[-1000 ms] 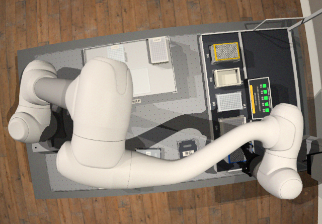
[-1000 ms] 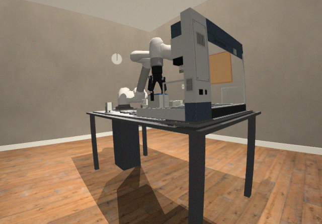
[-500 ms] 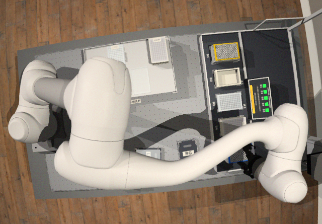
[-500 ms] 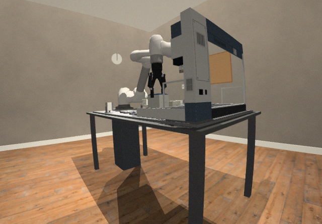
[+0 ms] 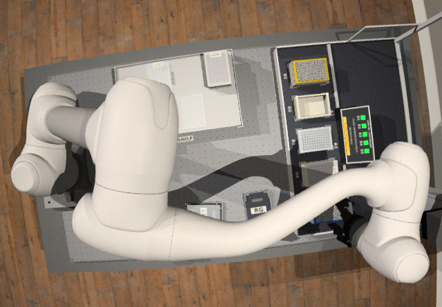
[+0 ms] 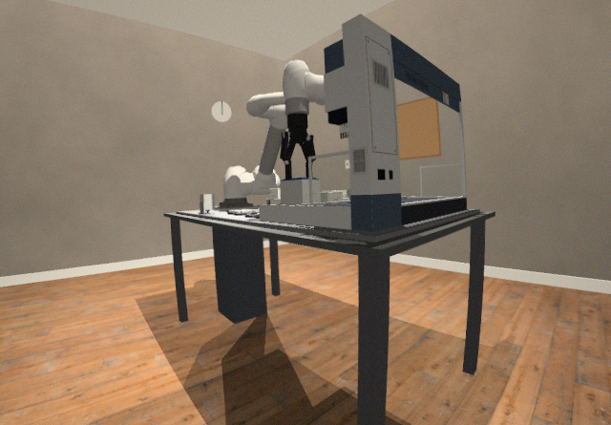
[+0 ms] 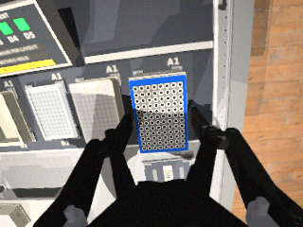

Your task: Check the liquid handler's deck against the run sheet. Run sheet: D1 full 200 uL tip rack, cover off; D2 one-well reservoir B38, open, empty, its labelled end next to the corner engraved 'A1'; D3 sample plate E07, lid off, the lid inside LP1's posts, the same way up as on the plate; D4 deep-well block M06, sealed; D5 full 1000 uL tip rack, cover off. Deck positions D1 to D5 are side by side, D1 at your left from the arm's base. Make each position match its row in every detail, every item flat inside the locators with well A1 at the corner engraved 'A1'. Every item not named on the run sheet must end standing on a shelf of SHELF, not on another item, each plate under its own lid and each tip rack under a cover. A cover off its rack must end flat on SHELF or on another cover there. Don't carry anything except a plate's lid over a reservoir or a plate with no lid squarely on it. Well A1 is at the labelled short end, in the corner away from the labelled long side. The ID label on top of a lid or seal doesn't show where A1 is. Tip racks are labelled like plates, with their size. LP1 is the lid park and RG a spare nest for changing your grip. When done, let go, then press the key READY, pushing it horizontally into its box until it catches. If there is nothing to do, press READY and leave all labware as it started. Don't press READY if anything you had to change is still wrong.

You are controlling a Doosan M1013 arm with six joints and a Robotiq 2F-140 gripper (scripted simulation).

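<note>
The blue-framed tip rack lies 50 mm below my hand, 10 mm to the left of it and 10 mm ahead of it. The rest, counted from my hand: RG nest 240 mm behind, 170 mm below; deep-well block 120 mm to the left, 100 mm below; white well plate 250 mm to the left, 110 mm below.
</note>
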